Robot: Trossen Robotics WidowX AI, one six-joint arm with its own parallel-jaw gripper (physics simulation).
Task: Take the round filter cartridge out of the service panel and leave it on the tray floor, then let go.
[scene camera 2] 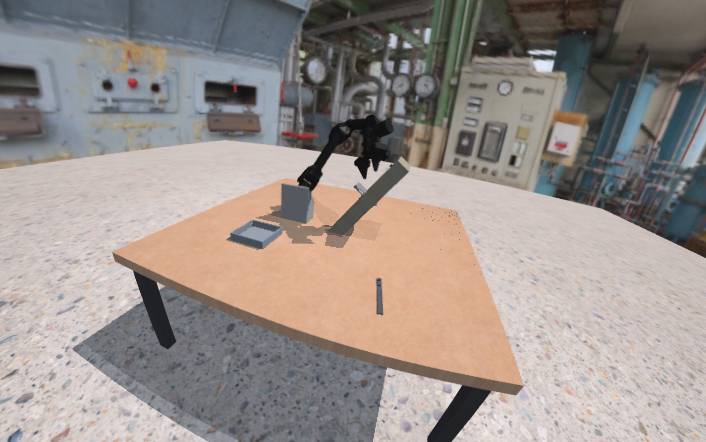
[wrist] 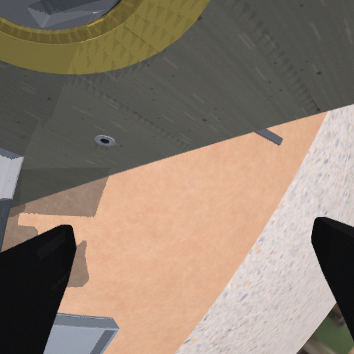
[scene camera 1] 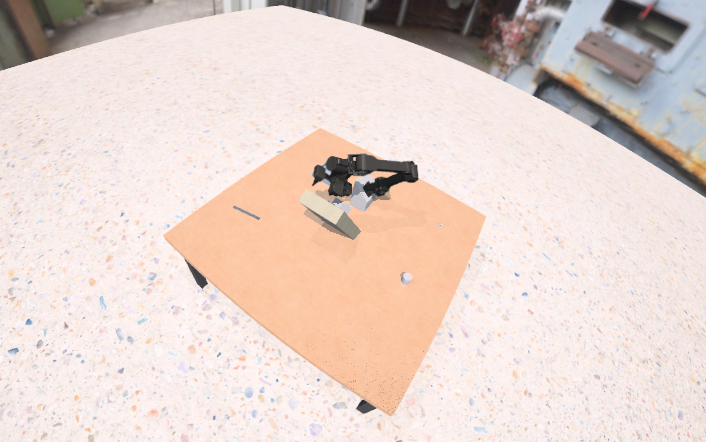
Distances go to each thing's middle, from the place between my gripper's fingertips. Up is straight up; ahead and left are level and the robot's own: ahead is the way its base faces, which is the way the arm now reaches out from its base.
Now: the grey round filter cartridge [wrist: 51, 22] 6 cm ahead of my hand, 8 cm to the left of it and 2 cm below it. Round my hand: grey tray [scene camera 2: 255, 233] 40 cm behind, 17 cm to the right, 28 cm below.
